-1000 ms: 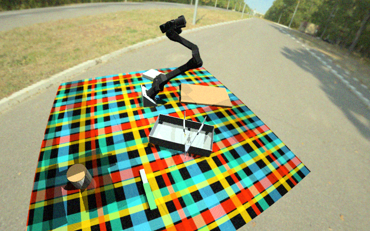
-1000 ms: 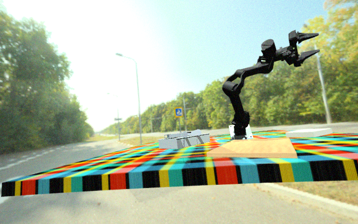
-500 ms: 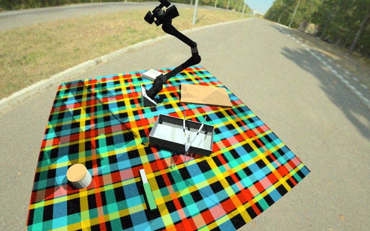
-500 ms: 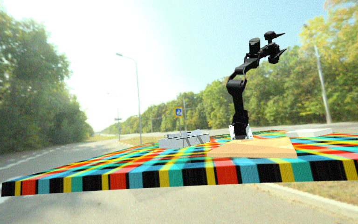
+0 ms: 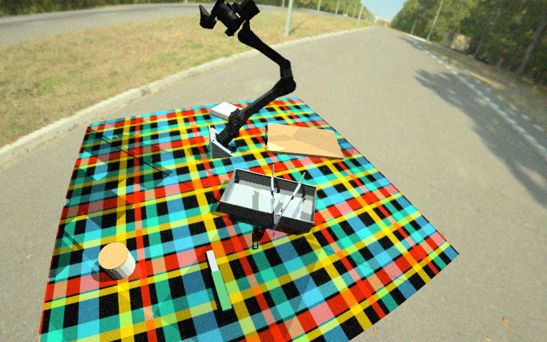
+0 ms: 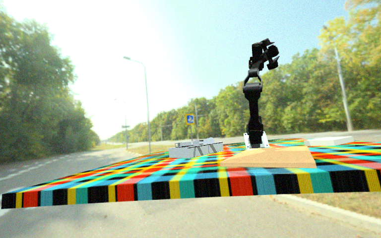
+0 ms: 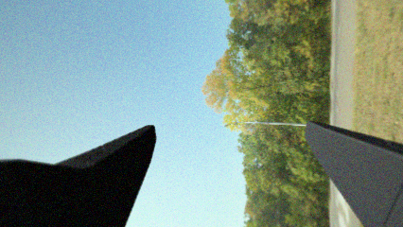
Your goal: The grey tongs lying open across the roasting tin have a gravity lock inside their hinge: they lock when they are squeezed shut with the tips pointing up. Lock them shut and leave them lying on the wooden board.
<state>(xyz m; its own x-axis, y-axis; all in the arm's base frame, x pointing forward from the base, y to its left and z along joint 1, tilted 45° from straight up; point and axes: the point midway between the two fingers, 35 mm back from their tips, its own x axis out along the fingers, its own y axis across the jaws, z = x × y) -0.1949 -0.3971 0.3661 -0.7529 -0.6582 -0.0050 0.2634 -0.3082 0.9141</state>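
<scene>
Right now my gripper tip is 58 cm above the roasting tin, 56 cm short of it and 15 cm to the right of it. From my gripper tip the other things lie so: wooden board 60 cm below, 44 cm to the left, 21 cm ahead; white flat block 59 cm below, 14 cm to the left, 11 cm behind.
</scene>
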